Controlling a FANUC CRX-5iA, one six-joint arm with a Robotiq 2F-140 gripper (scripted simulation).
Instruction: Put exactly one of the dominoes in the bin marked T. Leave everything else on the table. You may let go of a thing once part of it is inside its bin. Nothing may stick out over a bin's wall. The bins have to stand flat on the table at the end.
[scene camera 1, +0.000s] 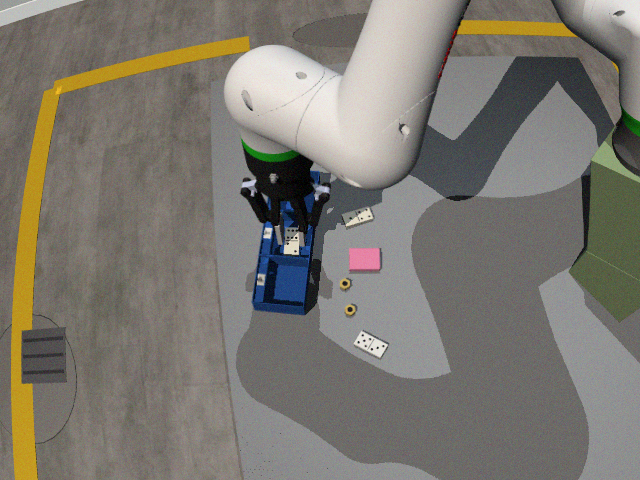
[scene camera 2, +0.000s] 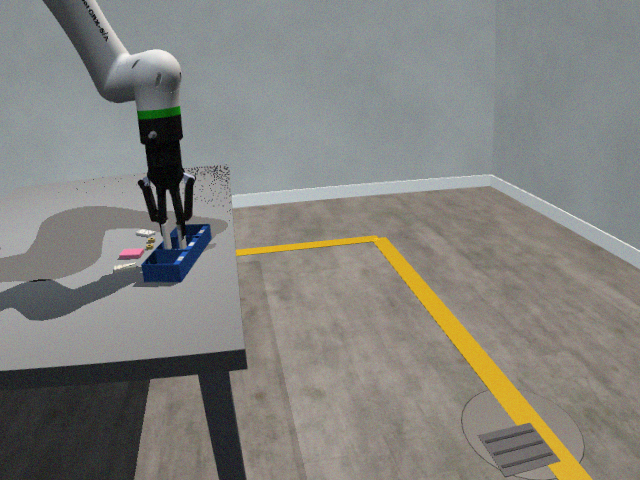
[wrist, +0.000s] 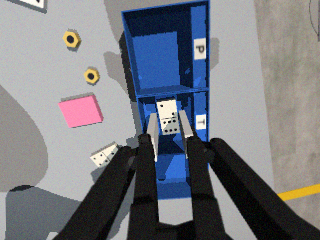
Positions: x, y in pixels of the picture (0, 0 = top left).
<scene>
my gripper: scene camera 1 292, 238; scene camera 2; wrist
blue two-compartment bin: scene camera 1; scene camera 2 158, 267; wrist
same spot on blue two-compartment bin: (scene camera 1: 287, 276) = (wrist: 164, 71)
same spot on my gripper: (scene camera 2: 160, 216) = (wrist: 155, 170)
</scene>
